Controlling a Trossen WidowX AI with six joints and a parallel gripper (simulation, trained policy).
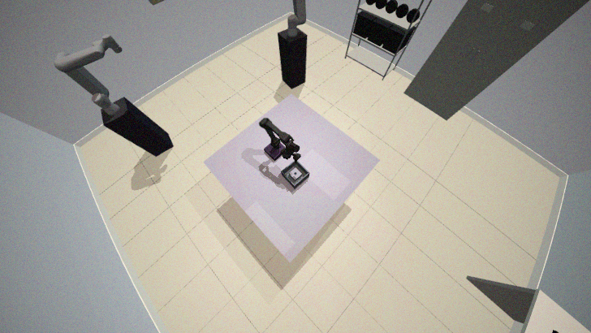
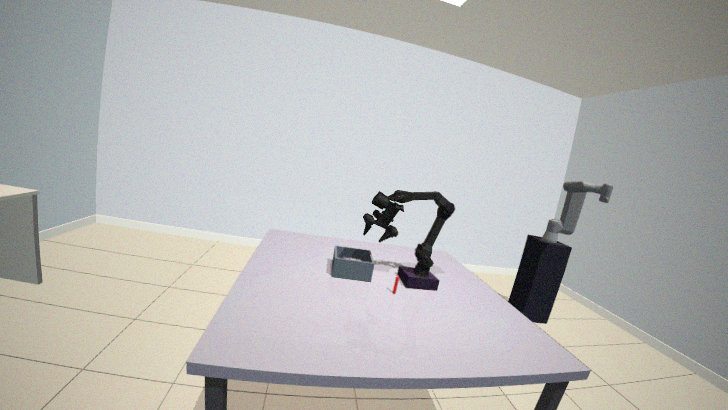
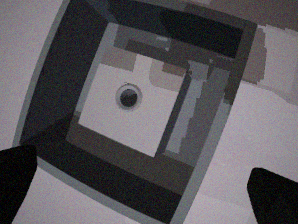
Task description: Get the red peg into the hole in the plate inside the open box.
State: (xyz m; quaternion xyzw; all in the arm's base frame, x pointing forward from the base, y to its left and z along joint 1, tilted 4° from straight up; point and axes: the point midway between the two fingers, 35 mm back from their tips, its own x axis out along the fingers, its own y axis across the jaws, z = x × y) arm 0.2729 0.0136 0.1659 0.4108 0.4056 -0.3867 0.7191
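The red peg lies 14 cm behind my gripper tip, 15 cm to the left of it and 16 cm below it. Also, from my gripper tip: grey box 7 cm ahead, 1 cm to the right, 17 cm below.
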